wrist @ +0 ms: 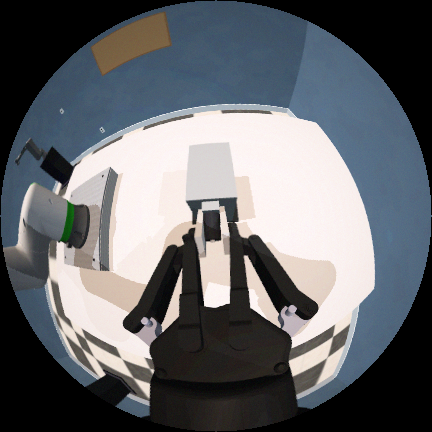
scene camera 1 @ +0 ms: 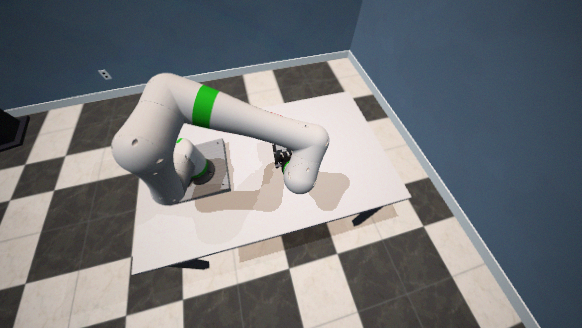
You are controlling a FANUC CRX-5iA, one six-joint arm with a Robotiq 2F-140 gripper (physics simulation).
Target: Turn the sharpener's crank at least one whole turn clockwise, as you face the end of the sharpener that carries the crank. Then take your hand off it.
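Where they show: gripper, fingertip midpoint: point(wrist: 212, 216) point(scene camera 1: 284, 154); arm's base at its link origin: point(wrist: 79, 226) point(scene camera 1: 201, 171).
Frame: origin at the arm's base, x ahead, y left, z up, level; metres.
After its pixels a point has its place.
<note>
The sharpener point(wrist: 211, 170) {x 0.450, y -0.058, z 0.092 m} is a light grey box with a dark front end, standing on the table in the upper middle of the wrist view. Its crank carries a black handle point(wrist: 212, 231) {x 0.425, y -0.153, z 0.104 m} that points toward the gripper, with a small pale piece point(wrist: 210, 205) {x 0.432, y -0.120, z 0.105 m} at its root against the dark end. My gripper point(wrist: 212, 216) {x 0.431, y -0.123, z 0.068 m} point(scene camera 1: 281, 156) {x 0.431, y -0.123, z 0.068 m} is shut on the black crank handle, with one pale pad against each side. The pads hide part of the handle's sides. In the scene view the robot's arm hides most of the sharpener.
The white table point(scene camera 1: 340, 115) {x 0.914, y 0.069, z -0.035 m} point(wrist: 310, 200) {x 0.707, y -0.126, z -0.036 m} bears the grey base plate point(scene camera 1: 223, 162) {x 0.124, y 0.001, z 0.010 m} point(wrist: 106, 220) {x 0.134, y -0.012, z -0.021 m} of the robot, left of the sharpener. The arm point(scene camera 1: 260, 122) {x 0.309, y -0.258, z 0.515 m} reaches over the table from that side. A black object point(wrist: 56, 165) shows beyond the plate at the far left of the wrist view.
</note>
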